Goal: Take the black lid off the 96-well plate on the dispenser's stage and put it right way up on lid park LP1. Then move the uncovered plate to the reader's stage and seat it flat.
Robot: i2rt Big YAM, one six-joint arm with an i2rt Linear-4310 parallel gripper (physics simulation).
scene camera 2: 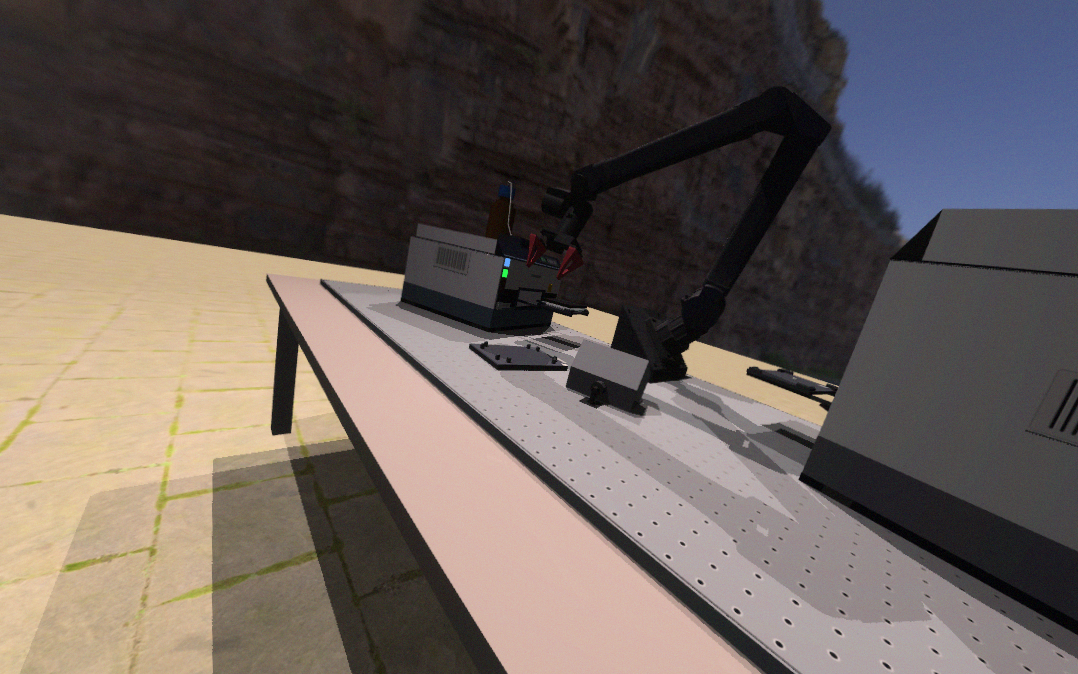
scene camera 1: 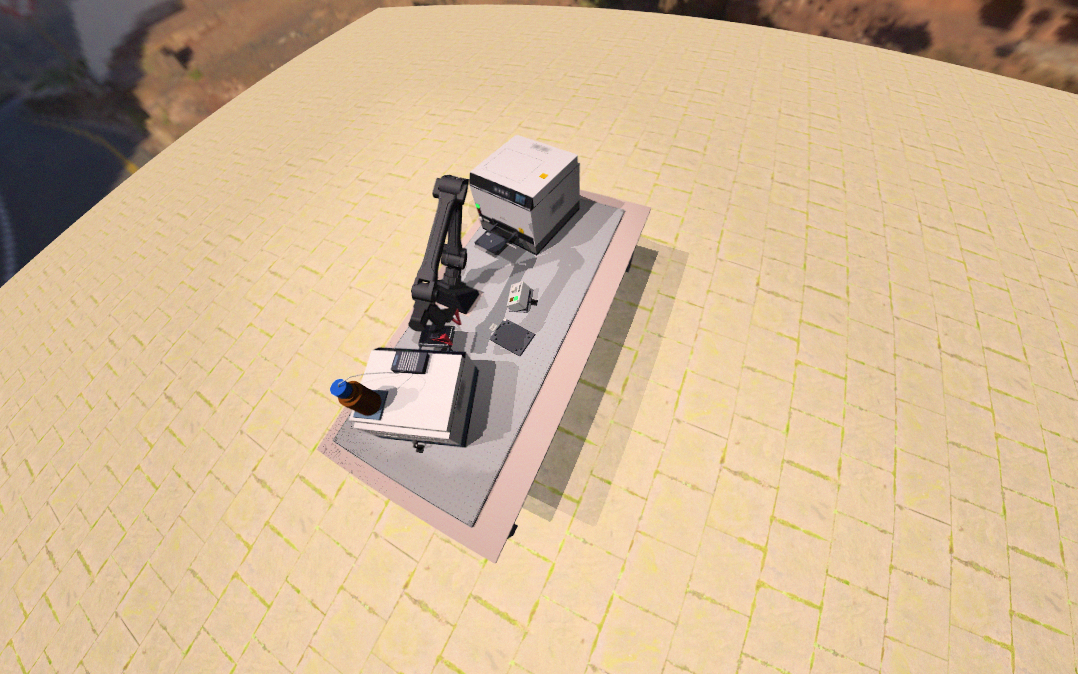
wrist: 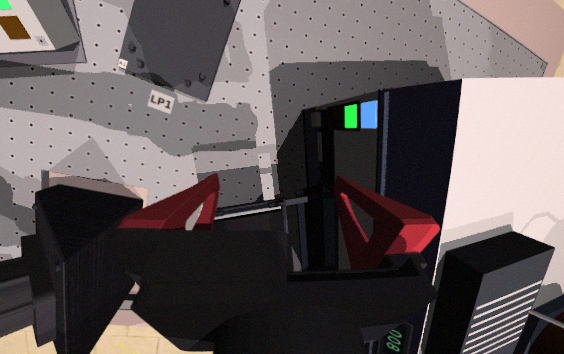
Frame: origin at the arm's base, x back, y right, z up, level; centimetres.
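Seen in the pictures: gripper, between the fingertips: (scene camera 2: 542, 272) (scene camera 1: 455, 334) (wrist: 278, 180); arm's base, origin of its link: (scene camera 2: 662, 342) (scene camera 1: 451, 285) (wrist: 45, 283).
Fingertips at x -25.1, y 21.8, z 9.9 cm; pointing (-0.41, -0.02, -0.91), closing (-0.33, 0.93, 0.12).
Note:
Pixels of each thing's top centre, then the offset from my fingertips to it. "*": a spot on its surface instead.
- dispenser's stage, a spot on its surface: (scene camera 2: 578, 312) * dx +13.0, dy -2.5, dz -8.2 cm
- pale plate edge, a spot on its surface: (wrist: 248, 213) * dx +6.6, dy +0.0, dz -7.4 cm
- Lid park LP1, centre of its top: (wrist: 178, 21) (scene camera 2: 520, 349) (scene camera 1: 511, 335) dx -12.6, dy -16.0, dz -15.4 cm
- reader's stage, centre of its top: (scene camera 2: 818, 384) (scene camera 1: 495, 236) dx +22.2, dy -54.8, dz -7.1 cm
- brown bottle, a spot on its surface: (scene camera 2: 498, 216) * dx +3.6, dy +35.7, dz +14.0 cm
- dark ribbed box, a spot on its surface: (wrist: 500, 295) * dx +1.3, dy +16.5, dz +7.8 cm
- small control box, centre of its top: (scene camera 2: 617, 348) (scene camera 1: 517, 291) dx -5.2, dy -33.3, dz -9.0 cm
- reader, centre of its top: (scene camera 1: 523, 163) dx +20.2, dy -82.0, dz +16.9 cm
The dispenser's stage (scene camera 2: 578, 312) juts from the dispenser's front. The plate with its black lid is seen nearly edge-on there; a pale plate edge (wrist: 248, 213) shows between the fingers in the wrist view, and the rest is hidden behind the gripper body. My gripper (scene camera 2: 546, 268) (wrist: 278, 180) is open and empty, its red fingers above the stage, close to the dispenser's front. Lid park LP1 (scene camera 1: 512, 337) (scene camera 2: 518, 357) (wrist: 180, 45) is a dark flat board with small pegs and no lid on it. The reader's stage (scene camera 1: 492, 240) (scene camera 2: 783, 379) sticks out of the reader, with no plate on it.
The dispenser (scene camera 1: 421, 405) (scene camera 2: 453, 278) (wrist: 505, 150) carries a brown bottle (scene camera 1: 362, 398) (scene camera 2: 498, 216) and a dark ribbed box (scene camera 1: 409, 362) (wrist: 500, 295) on top. A small control box (scene camera 1: 518, 297) (scene camera 2: 608, 369) stands between LP1 and the reader (scene camera 1: 524, 178) (scene camera 2: 946, 357).

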